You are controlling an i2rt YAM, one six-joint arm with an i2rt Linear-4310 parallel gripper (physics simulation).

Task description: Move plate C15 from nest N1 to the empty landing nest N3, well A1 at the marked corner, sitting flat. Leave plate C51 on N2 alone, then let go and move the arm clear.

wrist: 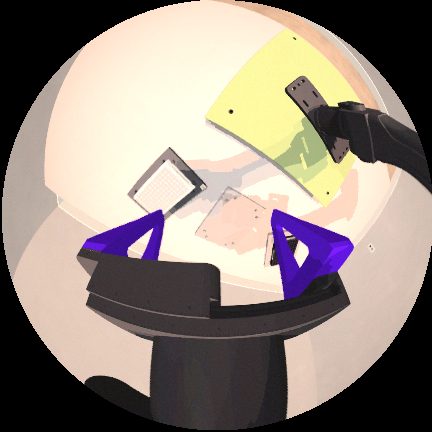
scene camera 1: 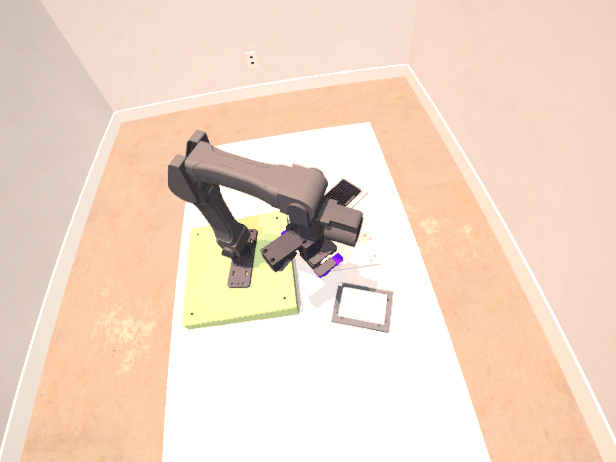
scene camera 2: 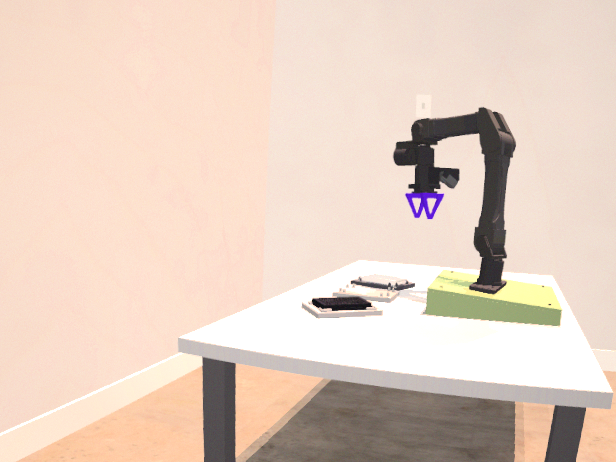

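Note:
My gripper (scene camera 1: 310, 252) (scene camera 2: 423, 216) (wrist: 217, 214) is open and empty, high above the table. A white plate (scene camera 1: 362, 305) (scene camera 2: 382, 279) (wrist: 166, 187) sits in a dark grey nest (scene camera 1: 362, 324) (scene camera 2: 370, 285) (wrist: 187, 172). A black plate (scene camera 1: 344, 192) (scene camera 2: 341, 303) (wrist: 275, 256) sits in a white nest (scene camera 1: 359, 200) (scene camera 2: 345, 314) (wrist: 268, 252); the right finger partly covers it in the wrist view. Between them lies an empty pale nest (scene camera 1: 367, 247) (scene camera 2: 367, 294) (wrist: 235, 215) with small pins, partly hidden by the arm in scene camera 1. Plate and nest labels and the marked corner are not readable.
The arm stands on a yellow-green base block (scene camera 1: 240, 305) (scene camera 2: 495, 312) (wrist: 260, 110) beside the nests. All stand on a white table (scene camera 1: 300, 390) (scene camera 2: 400, 355) (wrist: 125, 100). The arm's shadow falls near the nests.

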